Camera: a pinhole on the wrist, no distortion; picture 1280 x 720 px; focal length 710.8 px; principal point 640.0 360.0 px. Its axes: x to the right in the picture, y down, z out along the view. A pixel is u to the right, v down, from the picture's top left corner.
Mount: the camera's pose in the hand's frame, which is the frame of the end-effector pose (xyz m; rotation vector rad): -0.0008 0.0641 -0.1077 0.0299 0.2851 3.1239
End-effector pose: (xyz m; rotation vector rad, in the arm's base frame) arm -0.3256 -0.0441 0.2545 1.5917 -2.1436 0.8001
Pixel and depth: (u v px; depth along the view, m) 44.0 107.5 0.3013
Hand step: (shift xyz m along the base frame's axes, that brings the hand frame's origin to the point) -0.2819 -0.2505 -0.0283
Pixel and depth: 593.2 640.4 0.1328
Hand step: -0.0363 -0.0203 -0.0274
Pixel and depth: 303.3 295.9 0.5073
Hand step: -0.2466 -0.3828 -0.1944
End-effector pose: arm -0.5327 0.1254 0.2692 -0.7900 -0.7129 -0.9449
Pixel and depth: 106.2 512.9 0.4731
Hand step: 0.1244 0.1722 0.4749
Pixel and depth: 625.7 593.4 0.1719
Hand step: 0.0249 0.0714 0.0316
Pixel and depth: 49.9 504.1 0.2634
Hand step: 0.1147 0.0581 0.2472
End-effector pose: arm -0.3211 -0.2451 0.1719 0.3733 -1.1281 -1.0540
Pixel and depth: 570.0 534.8 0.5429
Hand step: -0.3728 0.0728 0.2500
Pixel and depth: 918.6 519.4 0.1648
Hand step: -0.0279 0.0959 0.0339
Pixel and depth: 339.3 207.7 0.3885
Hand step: -0.1097 0.0266 0.3585
